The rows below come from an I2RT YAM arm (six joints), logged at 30 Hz.
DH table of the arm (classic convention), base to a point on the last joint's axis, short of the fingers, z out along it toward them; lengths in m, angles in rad. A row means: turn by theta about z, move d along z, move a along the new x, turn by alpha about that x. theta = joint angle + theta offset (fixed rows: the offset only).
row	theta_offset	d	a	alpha
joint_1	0	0.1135	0.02	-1.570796
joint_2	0	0	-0.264	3.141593
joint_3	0.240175	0	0.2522	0
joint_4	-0.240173	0	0.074	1.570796
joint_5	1.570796	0	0	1.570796
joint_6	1.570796	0.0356	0	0
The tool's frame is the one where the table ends.
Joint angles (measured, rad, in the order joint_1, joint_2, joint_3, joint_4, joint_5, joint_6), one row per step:
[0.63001 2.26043 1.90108 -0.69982 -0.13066 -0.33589]
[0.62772 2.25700 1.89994 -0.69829 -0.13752 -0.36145]
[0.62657 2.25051 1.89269 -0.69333 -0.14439 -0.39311]
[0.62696 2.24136 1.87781 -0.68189 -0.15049 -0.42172]
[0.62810 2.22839 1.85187 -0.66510 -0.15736 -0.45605]
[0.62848 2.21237 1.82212 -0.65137 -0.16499 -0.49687]
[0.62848 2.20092 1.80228 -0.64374 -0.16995 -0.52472]
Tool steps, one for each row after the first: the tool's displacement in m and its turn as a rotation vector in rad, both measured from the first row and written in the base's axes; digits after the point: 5 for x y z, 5 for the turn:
[0.00030 -0.00088 0.00138 -0.00097 -0.00966 0.02314]
[-0.00029 -0.00170 0.00253 -0.00363 -0.02224 0.05264]
[-0.00177 -0.00228 0.00294 -0.00501 -0.03547 0.08059]
[-0.00450 -0.00326 0.00205 -0.00864 -0.04929 0.11453]
[-0.00791 -0.00518 0.00122 -0.01572 -0.06243 0.15366]
[-0.01031 -0.00671 0.00091 -0.02103 -0.07099 0.17998]

